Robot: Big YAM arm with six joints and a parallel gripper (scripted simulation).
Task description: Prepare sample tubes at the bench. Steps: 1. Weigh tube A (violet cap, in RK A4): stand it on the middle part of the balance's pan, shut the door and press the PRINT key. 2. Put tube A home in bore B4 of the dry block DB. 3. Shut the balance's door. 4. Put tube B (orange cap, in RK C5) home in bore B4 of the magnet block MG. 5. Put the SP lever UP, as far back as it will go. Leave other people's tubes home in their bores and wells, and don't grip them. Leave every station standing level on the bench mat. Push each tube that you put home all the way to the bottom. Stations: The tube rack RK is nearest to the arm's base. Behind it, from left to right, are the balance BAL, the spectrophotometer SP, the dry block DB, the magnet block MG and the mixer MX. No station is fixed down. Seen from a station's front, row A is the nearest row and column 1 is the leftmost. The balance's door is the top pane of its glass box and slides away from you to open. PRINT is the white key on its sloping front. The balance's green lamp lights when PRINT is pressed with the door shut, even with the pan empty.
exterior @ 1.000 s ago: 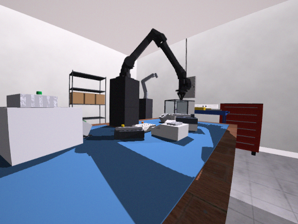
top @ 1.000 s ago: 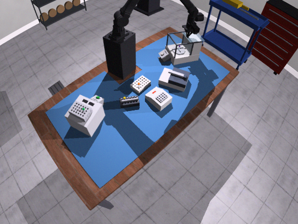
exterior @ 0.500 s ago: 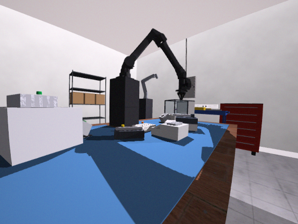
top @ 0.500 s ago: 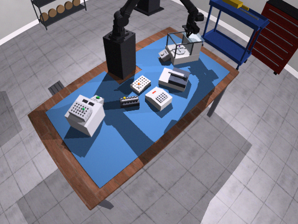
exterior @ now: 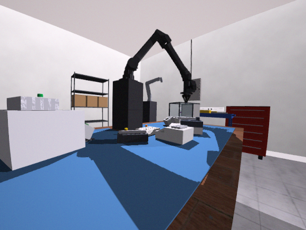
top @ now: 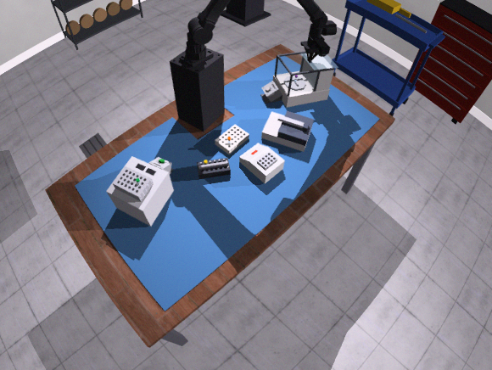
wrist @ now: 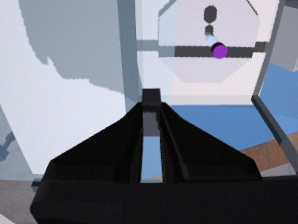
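The violet-capped tube is 12 cm below my hand, 6 cm to the right of it and 2 cm behind it. Also, from my hand: tube rack RK: 51 cm to the right, 21 cm below, 1 cm behind; print key: 19 cm to the right, 15 cm below, 9 cm behind; SP lever: 30 cm to the right, 14 cm ahead, 13 cm below.
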